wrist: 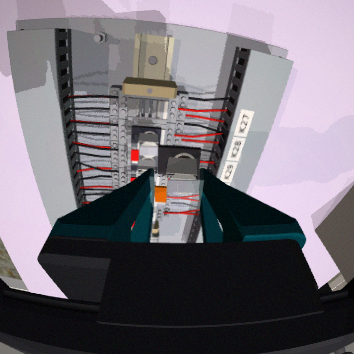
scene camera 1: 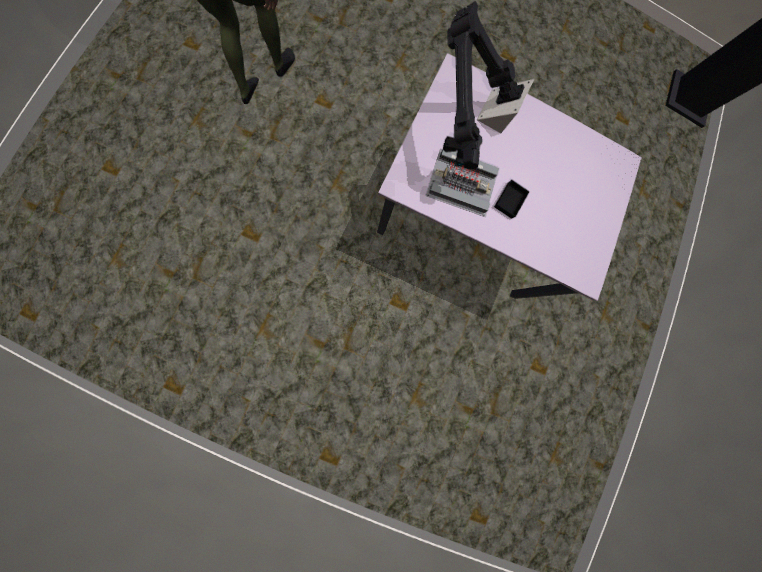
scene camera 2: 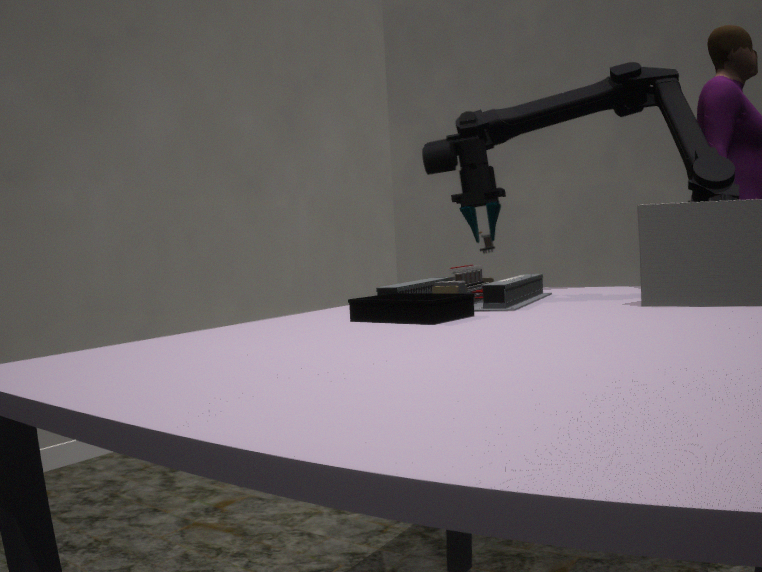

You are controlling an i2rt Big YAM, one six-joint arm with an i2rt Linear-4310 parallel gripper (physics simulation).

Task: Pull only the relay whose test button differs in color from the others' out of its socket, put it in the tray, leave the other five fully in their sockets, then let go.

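Frame: origin at the arm's base, x left, y back, z up, level; centimetres.
Where they show: gripper, fingertip midpoint: (wrist: 176, 176) (scene camera 1: 458, 162) (scene camera 2: 485, 241); arm's base at its link origin: (scene camera 1: 510, 95) (scene camera 2: 721, 241).
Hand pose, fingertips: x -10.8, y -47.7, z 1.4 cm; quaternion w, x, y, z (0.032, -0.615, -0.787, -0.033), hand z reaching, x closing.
Each offset is from my fingertips to the top centre of the thing. "pt": to the spot under its first point.
My gripper (scene camera 2: 485, 237) (wrist: 176, 176) is shut on the relay with the orange test button {dx -0.3, dy +0.0, dz +2.2 cm} (scene camera 2: 487, 244) (wrist: 160, 194). The relay hangs upright, pins down, in the air above the socket row, clear of it. A seated relay with a red button {dx +1.6, dy -1.9, dz -4.5 cm} (wrist: 135, 155) shows below in the wrist view, past an empty socket {pt dx -0.8, dy -2.1, dz -9.0 cm} (wrist: 148, 109) beside the tan end stop {dx -3.0, dy -2.4, dz -7.4 cm} (wrist: 149, 90). The other seated relays {dx +7.1, dy -1.3, dz -4.5 cm} (scene camera 2: 469, 275) stand in a row; the fingers and held relay partly hide them in the wrist view. The black tray {dx +33.4, dy +1.3, dz -7.9 cm} (scene camera 1: 512, 199) (scene camera 2: 393, 311) stands beside the panel and looks empty.
Grey wire ducts (scene camera 2: 513, 291) (wrist: 32, 100) flank the sockets on the grey panel {dx +7.3, dy -1.3, dz -10.4 cm} (wrist: 200, 50). Red and black wires run to the ducts. The arm stands on a pale block (scene camera 1: 505, 113) (scene camera 2: 695, 252). A person (scene camera 1: 233, 49) (scene camera 2: 729, 116) stands beyond the table.
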